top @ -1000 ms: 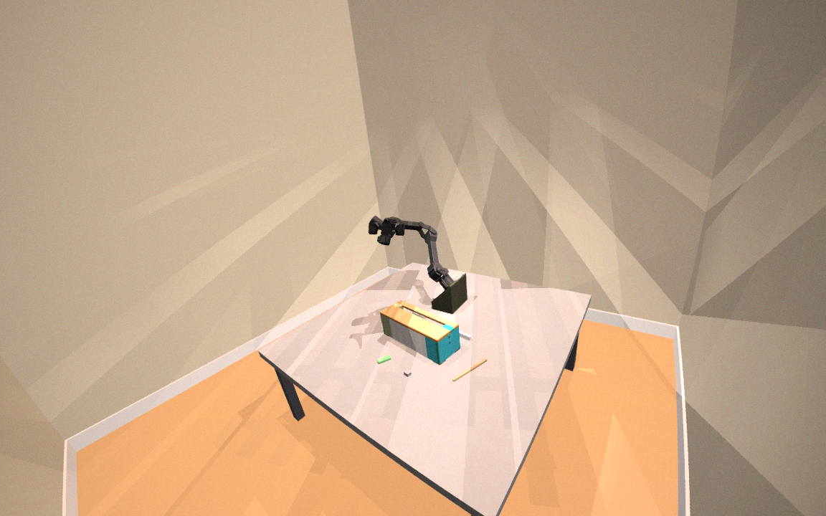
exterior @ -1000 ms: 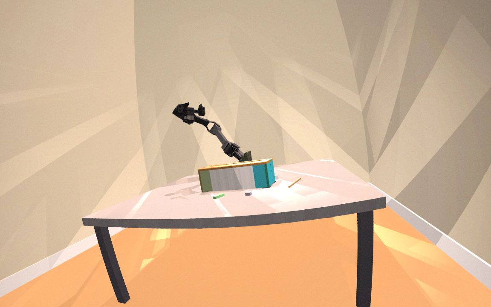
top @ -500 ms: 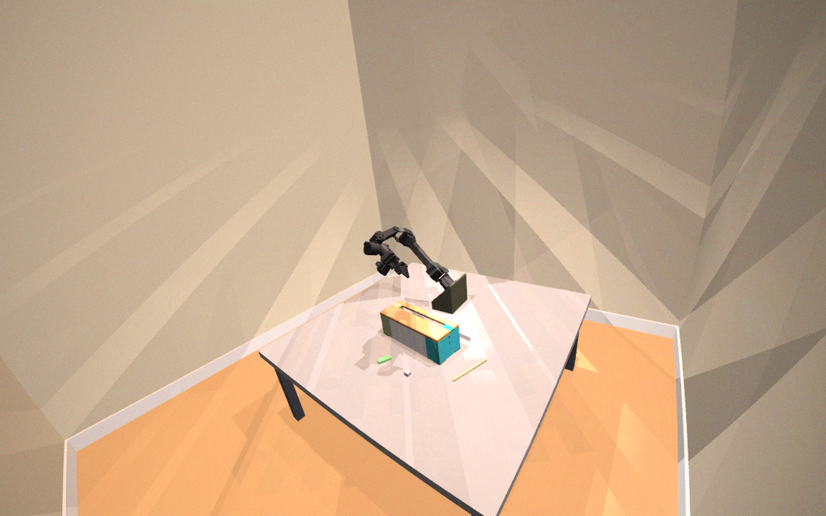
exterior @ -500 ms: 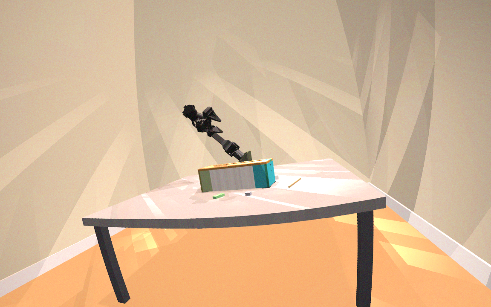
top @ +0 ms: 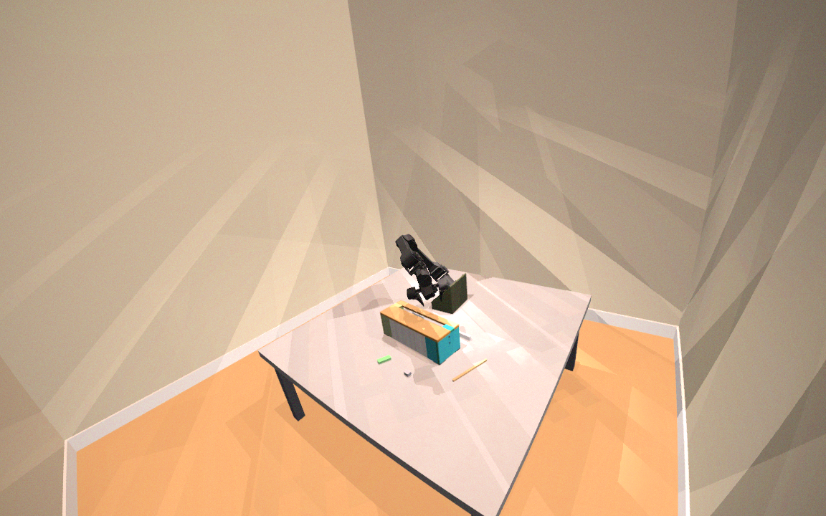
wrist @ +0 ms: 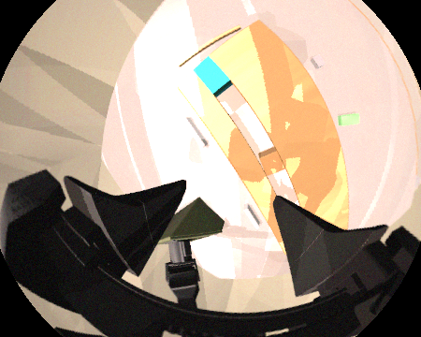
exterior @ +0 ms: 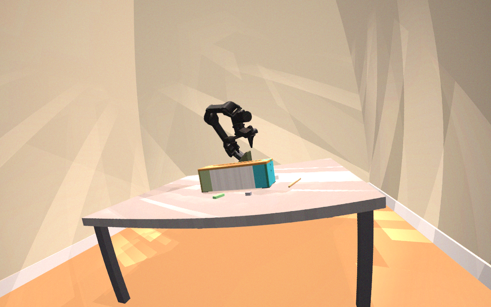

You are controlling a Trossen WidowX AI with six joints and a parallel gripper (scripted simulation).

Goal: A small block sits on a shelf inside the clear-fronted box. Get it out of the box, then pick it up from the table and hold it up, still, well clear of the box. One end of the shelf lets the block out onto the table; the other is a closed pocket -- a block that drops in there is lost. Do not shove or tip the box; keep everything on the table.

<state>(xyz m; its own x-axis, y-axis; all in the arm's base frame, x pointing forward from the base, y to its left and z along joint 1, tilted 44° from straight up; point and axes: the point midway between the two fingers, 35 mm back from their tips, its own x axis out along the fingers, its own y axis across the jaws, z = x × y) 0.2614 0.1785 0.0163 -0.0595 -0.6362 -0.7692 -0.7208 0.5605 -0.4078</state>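
My gripper tip is now 13 cm above the box, 5 cm to the left of it and 3 cm short of it. The rest, counted from my gripper tip: small grey cube: 26 cm ahead, 18 cm below, 7 cm to the left; orange stick: 26 cm to the left, 19 cm below, 9 cm ahead; small orange block: 10 cm below, 4 cm ahead, 3 cm to the right.
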